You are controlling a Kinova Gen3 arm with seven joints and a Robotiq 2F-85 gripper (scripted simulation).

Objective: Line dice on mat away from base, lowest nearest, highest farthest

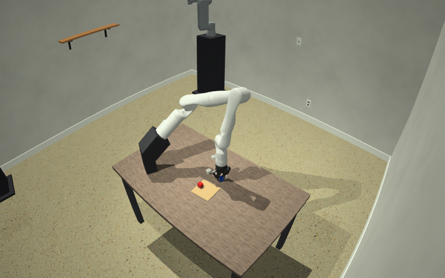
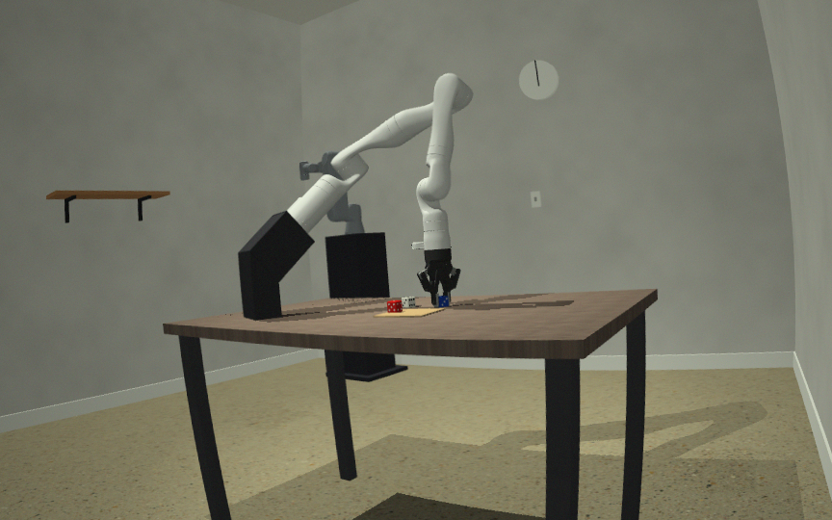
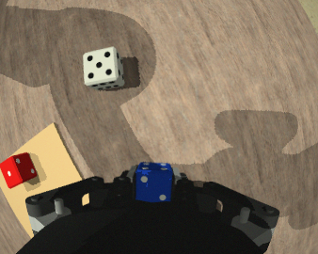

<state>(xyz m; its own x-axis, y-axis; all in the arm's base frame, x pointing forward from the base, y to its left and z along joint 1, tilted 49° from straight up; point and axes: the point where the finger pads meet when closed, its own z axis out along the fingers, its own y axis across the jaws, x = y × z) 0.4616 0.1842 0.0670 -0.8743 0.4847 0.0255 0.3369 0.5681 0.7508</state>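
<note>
Right now my hand is 140 mm to the left of the tan mat and 20 mm above it. Also, from my hand: blue die 10 mm below; red die 50 mm behind, 140 mm to the right; white die 110 mm behind, 10 mm to the right, 10 mm below.
</note>
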